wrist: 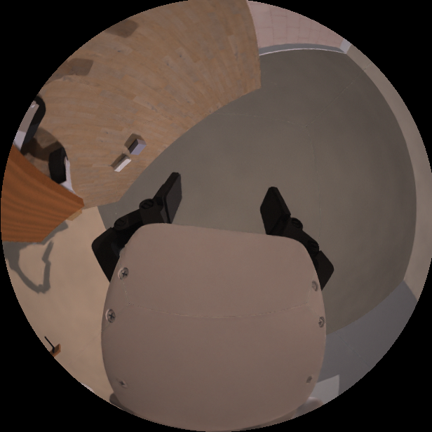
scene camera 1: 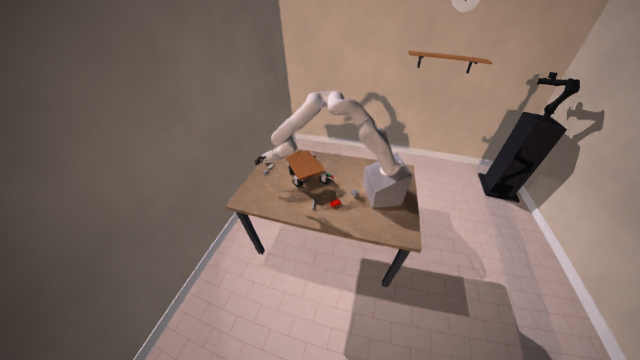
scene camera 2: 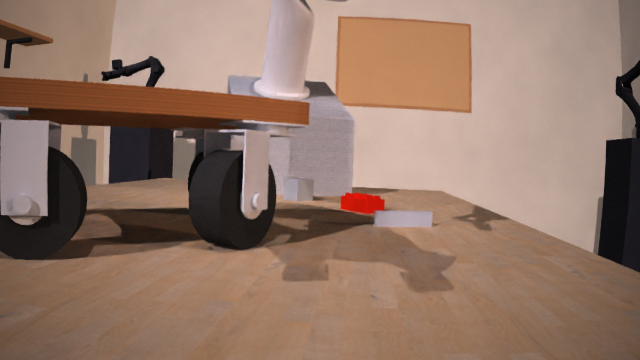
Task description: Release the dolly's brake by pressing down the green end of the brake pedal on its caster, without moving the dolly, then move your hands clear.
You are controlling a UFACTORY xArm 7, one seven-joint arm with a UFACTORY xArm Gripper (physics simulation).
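The dolly has an orange-brown wooden deck on casters with black wheels and stands on the table. In scene camera 1, a small brake pedal with green and red parts shows at the caster on the robot-base side of the dolly. Its exact tilt is too small to tell. The pedal does not show in the wrist view. My gripper is open and empty, beyond the dolly's far side from the robot base, near the table's left edge and apart from the dolly.
A red brick, a grey cube and a flat grey block lie on the table. Two small blocks lie near the table edge by my gripper. The robot's base block stands at the right.
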